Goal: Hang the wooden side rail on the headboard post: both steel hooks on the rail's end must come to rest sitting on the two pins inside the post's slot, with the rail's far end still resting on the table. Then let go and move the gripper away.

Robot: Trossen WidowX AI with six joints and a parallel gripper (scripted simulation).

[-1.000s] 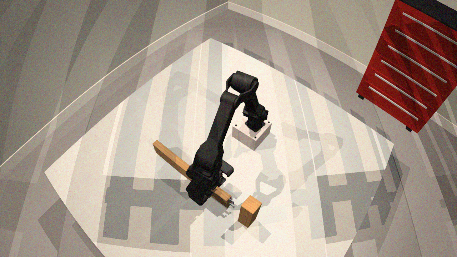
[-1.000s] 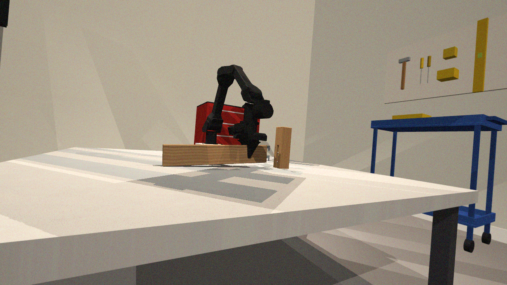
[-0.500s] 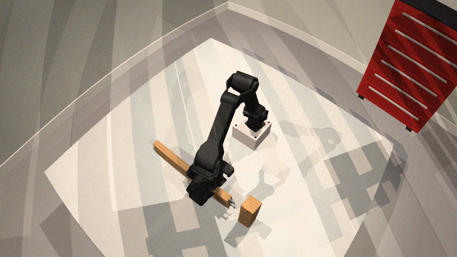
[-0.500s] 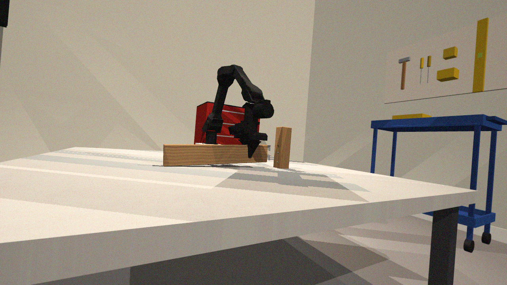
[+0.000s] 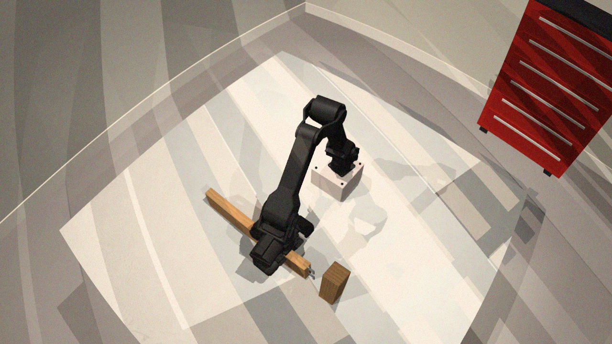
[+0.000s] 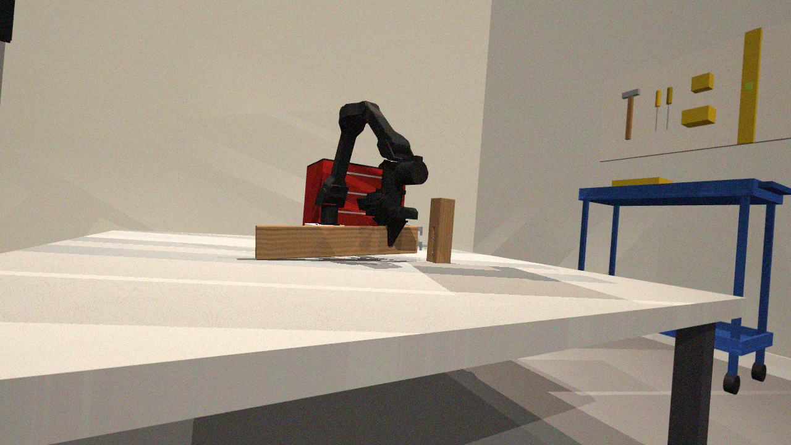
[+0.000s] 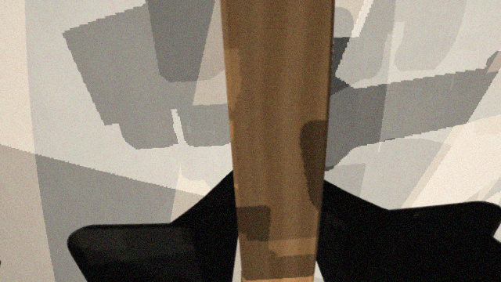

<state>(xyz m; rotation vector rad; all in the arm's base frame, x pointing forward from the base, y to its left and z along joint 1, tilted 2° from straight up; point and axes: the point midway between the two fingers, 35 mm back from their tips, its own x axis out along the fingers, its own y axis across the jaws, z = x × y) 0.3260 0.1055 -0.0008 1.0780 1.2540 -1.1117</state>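
My gripper tip is 30 mm past the headboard post, 160 mm to the right of it and 40 mm below it.
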